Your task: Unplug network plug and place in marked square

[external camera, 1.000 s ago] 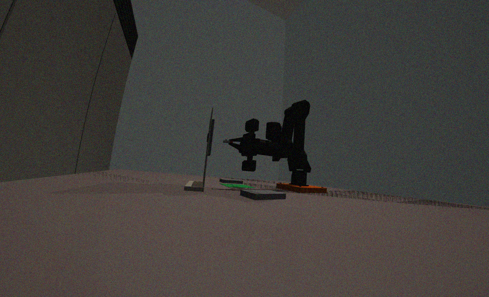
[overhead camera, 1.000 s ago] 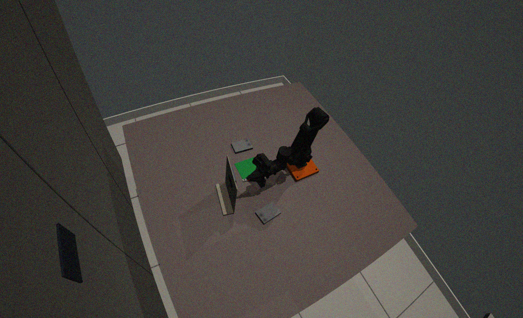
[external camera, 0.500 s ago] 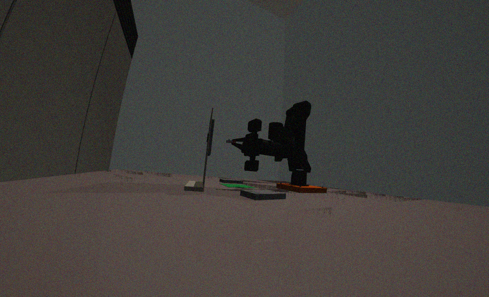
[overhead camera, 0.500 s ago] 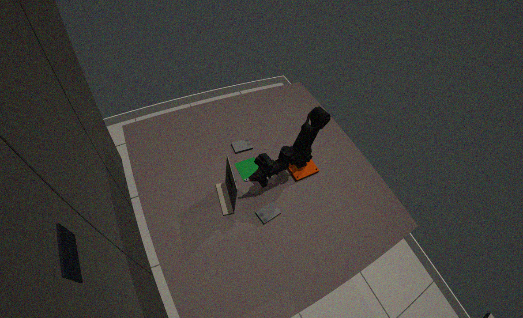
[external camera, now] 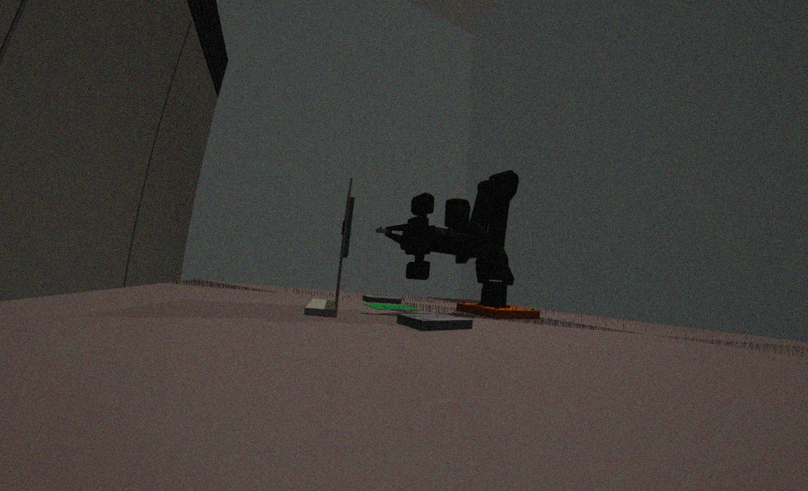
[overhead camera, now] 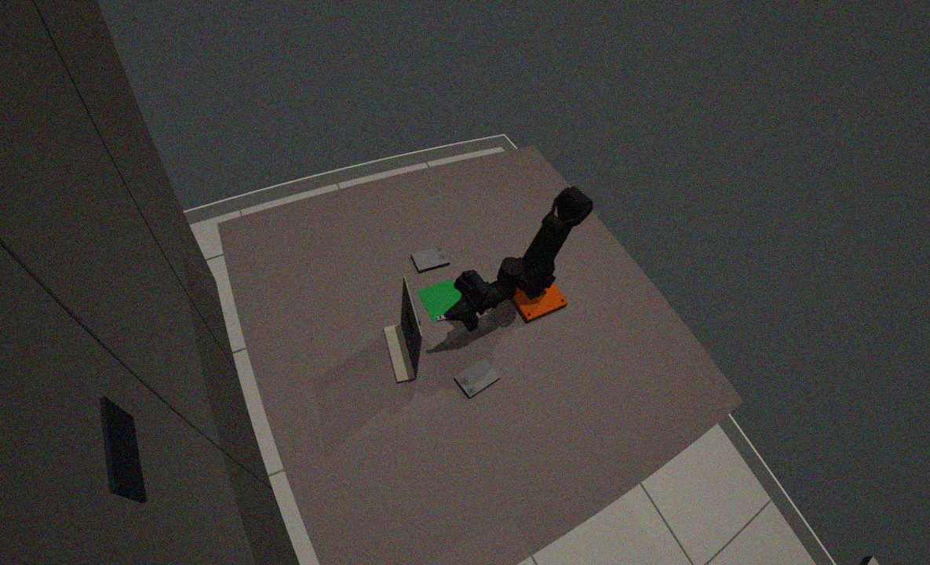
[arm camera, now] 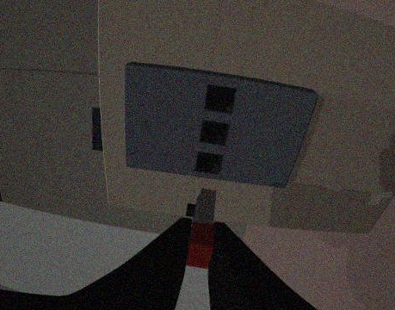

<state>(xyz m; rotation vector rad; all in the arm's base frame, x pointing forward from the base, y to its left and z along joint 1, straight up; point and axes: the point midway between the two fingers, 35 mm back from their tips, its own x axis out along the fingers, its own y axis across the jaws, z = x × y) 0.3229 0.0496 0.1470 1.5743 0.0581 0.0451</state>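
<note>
Right now the green marked square is 9 cm behind my gripper tip, 14 cm to the right of it and 17 cm below it. Round my gripper tip: upright panel: 9 cm ahead, 3 cm to the right, 6 cm below; then grey network plug: right at my gripper tip.
</note>
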